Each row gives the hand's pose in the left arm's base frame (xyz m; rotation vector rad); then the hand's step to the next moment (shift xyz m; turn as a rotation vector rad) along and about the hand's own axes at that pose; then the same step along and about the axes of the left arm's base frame.
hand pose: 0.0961 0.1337 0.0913 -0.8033 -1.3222 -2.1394
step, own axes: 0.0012 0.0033 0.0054 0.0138 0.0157 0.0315
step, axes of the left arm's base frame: 0.0026 0.0034 0.0048 0.0079 0.0208 0.0306
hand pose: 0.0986 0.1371 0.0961 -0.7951 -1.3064 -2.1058
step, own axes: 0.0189 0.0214 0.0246 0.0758 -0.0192 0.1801
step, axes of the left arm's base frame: 0.0070 0.0116 0.0352 -0.0290 0.1618 0.1074
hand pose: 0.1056 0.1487 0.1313 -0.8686 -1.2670 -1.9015
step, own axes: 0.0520 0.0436 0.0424 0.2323 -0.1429 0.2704
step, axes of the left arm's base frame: 0.0143 0.0181 0.0766 -0.2021 0.2556 0.2033
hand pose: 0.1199 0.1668 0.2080 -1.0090 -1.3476 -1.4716
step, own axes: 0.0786 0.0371 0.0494 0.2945 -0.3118 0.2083
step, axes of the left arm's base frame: 0.0132 0.0420 0.0898 -0.3821 0.1939 0.2091
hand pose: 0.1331 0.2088 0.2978 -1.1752 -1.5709 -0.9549
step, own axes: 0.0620 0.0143 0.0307 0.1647 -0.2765 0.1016
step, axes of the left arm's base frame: -0.0001 0.0478 0.0520 -0.3094 0.0698 0.1154
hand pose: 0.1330 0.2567 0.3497 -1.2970 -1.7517 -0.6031
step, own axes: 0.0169 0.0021 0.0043 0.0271 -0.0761 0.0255
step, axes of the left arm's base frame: -0.0012 0.0129 0.0119 -0.0825 0.0078 0.0176
